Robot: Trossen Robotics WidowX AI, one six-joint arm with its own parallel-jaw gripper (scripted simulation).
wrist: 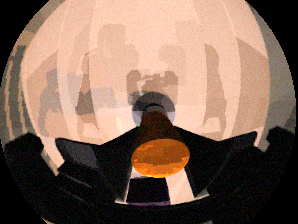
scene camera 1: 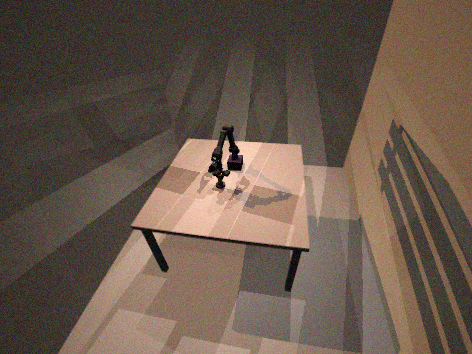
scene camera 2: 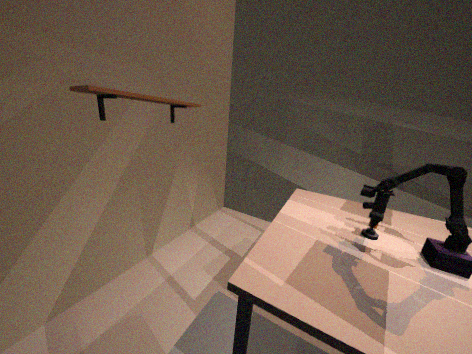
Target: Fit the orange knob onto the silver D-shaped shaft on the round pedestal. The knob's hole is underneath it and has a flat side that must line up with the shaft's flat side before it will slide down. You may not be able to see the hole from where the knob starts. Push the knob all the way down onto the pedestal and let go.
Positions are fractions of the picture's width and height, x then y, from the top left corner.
Note:
My gripper (wrist: 0.52, 0.58) carries an orange knob (wrist: 0.54, 0.68). Further things: a pedestal (wrist: 0.52, 0.45).

